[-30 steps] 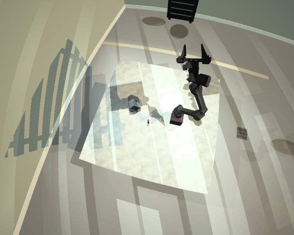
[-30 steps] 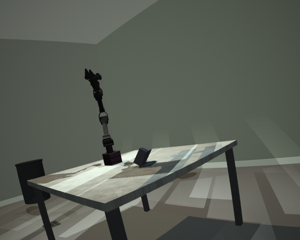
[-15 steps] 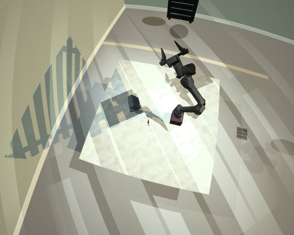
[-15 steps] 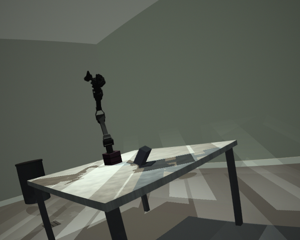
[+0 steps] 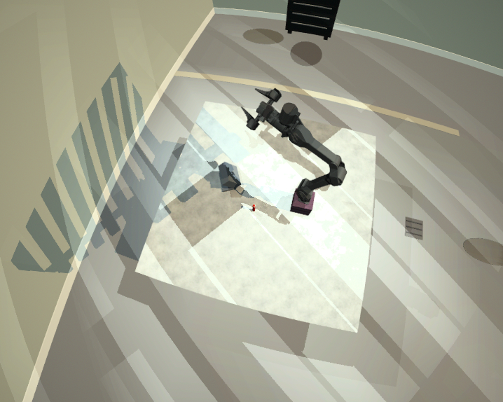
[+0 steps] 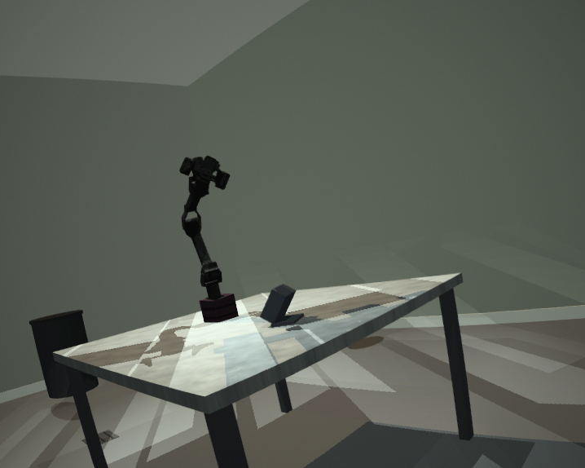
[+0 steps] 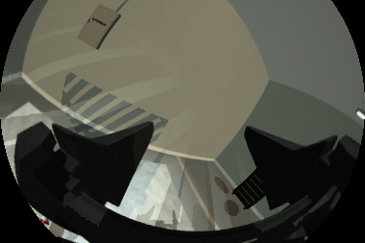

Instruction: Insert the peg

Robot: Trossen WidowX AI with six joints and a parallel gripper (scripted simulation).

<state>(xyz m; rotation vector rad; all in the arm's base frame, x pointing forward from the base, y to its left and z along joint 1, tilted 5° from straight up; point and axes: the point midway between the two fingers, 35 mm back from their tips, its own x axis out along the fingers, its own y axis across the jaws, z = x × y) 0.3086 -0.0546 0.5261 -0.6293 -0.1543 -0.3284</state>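
The red peg lies 55 cm below my gripper tip, 25 cm to the left of it and 13 cm behind it. Also, from my gripper tip: grey sloped panel 54 cm below, 13 cm to the left, 8 cm ahead.
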